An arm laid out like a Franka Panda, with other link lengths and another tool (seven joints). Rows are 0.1 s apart.
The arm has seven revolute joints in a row. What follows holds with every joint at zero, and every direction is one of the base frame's.
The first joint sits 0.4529 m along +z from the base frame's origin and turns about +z.
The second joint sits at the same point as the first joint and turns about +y.
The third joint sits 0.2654 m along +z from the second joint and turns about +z.
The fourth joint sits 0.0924 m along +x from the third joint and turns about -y.
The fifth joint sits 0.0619 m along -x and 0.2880 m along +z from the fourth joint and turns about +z.
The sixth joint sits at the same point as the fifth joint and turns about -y.
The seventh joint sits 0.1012 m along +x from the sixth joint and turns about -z.
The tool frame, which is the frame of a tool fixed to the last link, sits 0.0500 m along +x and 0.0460 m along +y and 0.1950 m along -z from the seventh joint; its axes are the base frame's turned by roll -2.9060, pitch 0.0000 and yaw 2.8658 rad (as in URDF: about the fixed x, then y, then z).
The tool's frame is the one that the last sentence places.
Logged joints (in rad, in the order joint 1, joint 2, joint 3, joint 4, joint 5, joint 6, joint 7), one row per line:
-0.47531, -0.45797, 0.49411, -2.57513, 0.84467, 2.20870, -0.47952
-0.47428, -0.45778, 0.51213, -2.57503, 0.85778, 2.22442, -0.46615
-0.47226, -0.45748, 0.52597, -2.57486, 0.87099, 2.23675, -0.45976
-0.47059, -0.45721, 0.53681, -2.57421, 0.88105, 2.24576, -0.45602
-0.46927, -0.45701, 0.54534, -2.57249, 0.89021, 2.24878, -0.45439
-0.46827, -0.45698, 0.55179, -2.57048, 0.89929, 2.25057, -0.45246
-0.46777, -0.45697, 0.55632, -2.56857, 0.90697, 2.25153, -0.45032
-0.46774, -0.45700, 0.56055, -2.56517, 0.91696, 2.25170, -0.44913
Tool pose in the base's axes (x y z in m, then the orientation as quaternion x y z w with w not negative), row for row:
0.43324, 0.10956, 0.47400, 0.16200, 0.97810, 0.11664, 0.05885
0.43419, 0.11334, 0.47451, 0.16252, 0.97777, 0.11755, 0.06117
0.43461, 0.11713, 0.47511, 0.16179, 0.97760, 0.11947, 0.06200
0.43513, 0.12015, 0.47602, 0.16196, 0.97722, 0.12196, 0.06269
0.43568, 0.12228, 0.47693, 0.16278, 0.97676, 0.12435, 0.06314
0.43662, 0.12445, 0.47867, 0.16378, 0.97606, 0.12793, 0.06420
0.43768, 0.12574, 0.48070, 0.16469, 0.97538, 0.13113, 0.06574
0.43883, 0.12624, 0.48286, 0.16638, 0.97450, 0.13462, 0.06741
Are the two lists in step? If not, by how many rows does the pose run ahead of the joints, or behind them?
The pose runs 2 rows ahead of the joints: the pose in row i belongs to the joints in row i + 2.
